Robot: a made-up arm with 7 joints.
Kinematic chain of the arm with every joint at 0, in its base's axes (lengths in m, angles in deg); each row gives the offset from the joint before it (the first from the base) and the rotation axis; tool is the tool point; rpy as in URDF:
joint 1: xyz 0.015 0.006 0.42 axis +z
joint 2: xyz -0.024 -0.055 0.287 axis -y
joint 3: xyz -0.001 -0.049 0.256 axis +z
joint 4: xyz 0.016 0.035 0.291 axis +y
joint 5: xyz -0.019 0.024 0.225 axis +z
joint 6: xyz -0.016 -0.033 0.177 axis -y
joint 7: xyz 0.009 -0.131 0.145 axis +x
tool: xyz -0.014 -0.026 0.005 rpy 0 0 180
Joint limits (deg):
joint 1: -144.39..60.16
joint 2: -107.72..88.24
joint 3: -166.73..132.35
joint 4: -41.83..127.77
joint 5: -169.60..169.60
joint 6: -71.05..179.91
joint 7: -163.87..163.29
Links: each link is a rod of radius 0.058 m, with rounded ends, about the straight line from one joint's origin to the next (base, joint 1, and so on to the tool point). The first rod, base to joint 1, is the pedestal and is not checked.
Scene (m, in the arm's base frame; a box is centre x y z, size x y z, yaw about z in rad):
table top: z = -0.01
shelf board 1: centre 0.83 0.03 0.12 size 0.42 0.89 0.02 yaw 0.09
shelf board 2: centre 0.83 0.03 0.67 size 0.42 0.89 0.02 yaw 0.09
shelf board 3: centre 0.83 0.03 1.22 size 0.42 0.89 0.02 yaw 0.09
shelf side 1: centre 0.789 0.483 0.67 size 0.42 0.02 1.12 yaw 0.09
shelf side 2: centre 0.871 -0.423 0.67 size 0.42 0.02 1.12 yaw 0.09
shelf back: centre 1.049 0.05 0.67 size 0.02 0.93 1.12 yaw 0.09
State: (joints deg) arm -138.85 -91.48 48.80 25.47 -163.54 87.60 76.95
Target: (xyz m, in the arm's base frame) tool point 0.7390 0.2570 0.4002
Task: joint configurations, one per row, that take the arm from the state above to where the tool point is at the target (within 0.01 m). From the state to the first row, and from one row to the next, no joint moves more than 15 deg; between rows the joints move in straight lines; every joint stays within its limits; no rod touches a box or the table.
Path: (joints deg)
1: -125.56 -93.28 46.91 34.09 -164.21 87.02 76.72
2: -112.26 -95.09 45.03 42.71 -164.89 86.44 76.49
3: -98.97 -96.89 43.14 51.33 -165.56 85.85 76.27
4: -85.67 -98.70 41.26 59.95 -166.23 85.27 76.04
5: -72.38 -100.50 39.37 68.58 -166.91 84.69 75.81
6: -59.09 -102.31 37.49 77.20 -167.58 84.11 75.58
7: -45.79 -104.11 35.60 85.82 -168.25 83.52 75.36
8: -32.50 -105.92 33.71 94.44 -168.93 82.94 75.13
9: -19.21 -107.72 31.83 103.06 -169.60 82.36 74.90
10: -16.78 -107.72 35.81 90.04 -169.60 80.00 74.43
11: -14.35 -107.72 39.78 77.01 -169.60 77.63 73.97
12: -11.92 -107.72 43.76 63.99 -169.60 75.27 73.50
13: -9.49 -107.72 47.74 50.96 -169.60 72.91 73.04

